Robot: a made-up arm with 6 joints.
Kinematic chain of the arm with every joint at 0, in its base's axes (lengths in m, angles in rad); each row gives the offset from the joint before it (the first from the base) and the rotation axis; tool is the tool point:
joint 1: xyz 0 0 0.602 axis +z
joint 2: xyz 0.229 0 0 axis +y
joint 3: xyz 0 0 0.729 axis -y
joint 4: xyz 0 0 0.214 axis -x
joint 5: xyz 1.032 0 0 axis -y
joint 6: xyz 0.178 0 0 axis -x
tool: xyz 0 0 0
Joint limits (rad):
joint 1: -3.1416..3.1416
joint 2: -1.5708..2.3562
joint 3: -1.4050..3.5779
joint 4: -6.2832..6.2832
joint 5: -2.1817..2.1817
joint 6: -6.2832..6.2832
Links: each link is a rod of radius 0.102 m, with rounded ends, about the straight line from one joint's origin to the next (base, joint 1, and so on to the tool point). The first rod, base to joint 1, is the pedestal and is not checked.
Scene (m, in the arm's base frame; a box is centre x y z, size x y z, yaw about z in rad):
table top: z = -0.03
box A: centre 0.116 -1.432 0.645 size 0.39 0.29 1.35 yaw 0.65
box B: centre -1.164 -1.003 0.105 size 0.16 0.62 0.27 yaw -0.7
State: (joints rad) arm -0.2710 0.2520 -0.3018 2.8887 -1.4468 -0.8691
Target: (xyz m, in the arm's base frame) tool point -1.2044 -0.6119 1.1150
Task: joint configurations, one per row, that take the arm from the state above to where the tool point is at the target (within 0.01 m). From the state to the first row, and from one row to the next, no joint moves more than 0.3 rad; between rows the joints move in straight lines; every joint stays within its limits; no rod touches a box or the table.
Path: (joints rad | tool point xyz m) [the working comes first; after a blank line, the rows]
Joints at the target: -2.6037 0.0514 -0.4837 2.6007 -1.5266 -0.8691
Straight joint move there: touches box A.

1: -0.5467 -0.0368 -0.3192 2.8110 -1.3195 -0.7674 | 1.1163 -0.7449 1.3927
2: -0.8224 -0.3257 -0.3366 2.7333 -1.1922 -0.6656 | 0.6987 -0.8489 1.6465
3: -1.0981 -0.6145 -0.3539 2.6556 -1.0649 -0.5639 | 0.2988 -0.7441 1.8256
4: -1.3738 -0.9034 -0.3713 2.5779 -0.9376 -0.4622 | 0.0161 -0.4724 1.9192
5: -1.6198 -0.7124 -0.3938 2.5825 -1.0554 -0.5436 | -0.1167 -0.7028 1.8324
6: -1.8658 -0.5215 -0.4163 2.5870 -1.1732 -0.6249 | -0.3512 -0.8585 1.7013
7: -2.1118 -0.3305 -0.4387 2.5916 -1.2910 -0.7063 | -0.6463 -0.9021 1.5325
8: -2.3577 -0.1396 -0.4612 2.5961 -1.4088 -0.7877 | -0.9489 -0.8173 1.3341
9: -2.6037 0.0514 -0.4837 2.6007 -1.5266 -0.8691 | -1.2044 -0.6119 1.1150

